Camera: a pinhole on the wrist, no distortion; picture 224 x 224 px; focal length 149.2 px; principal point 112.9 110.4 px. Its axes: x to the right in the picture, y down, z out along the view. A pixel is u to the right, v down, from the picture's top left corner.
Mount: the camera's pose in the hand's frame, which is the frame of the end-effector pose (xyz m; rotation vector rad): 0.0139 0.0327 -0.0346 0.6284 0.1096 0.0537
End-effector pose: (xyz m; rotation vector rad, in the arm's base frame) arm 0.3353 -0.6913 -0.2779 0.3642 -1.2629 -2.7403
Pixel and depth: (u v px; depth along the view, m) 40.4 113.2 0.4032
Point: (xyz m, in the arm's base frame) 0.3851 -0.2991 -0.2218
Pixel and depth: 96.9 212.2 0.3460
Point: 0.2220 -0.4225 -0.0246
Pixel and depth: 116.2 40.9 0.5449
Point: 0.1821 -0.2056 -0.5076
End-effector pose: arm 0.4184 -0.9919 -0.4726 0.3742 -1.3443 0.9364
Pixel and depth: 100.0 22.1 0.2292
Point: 0.5297 -1.1620 -0.3758
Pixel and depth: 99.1 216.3 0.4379
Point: 0.0673 -1.3304 -0.3420
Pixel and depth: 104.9 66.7 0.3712
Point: 0.4893 -1.2859 -0.3133
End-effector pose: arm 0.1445 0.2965 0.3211 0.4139 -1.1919 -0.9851
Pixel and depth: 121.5 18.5 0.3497
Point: -0.1026 0.0714 0.1583
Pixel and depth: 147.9 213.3 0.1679
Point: 0.0105 0.2911 0.4448
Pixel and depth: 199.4 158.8 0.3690
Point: -0.1586 0.1087 0.5400
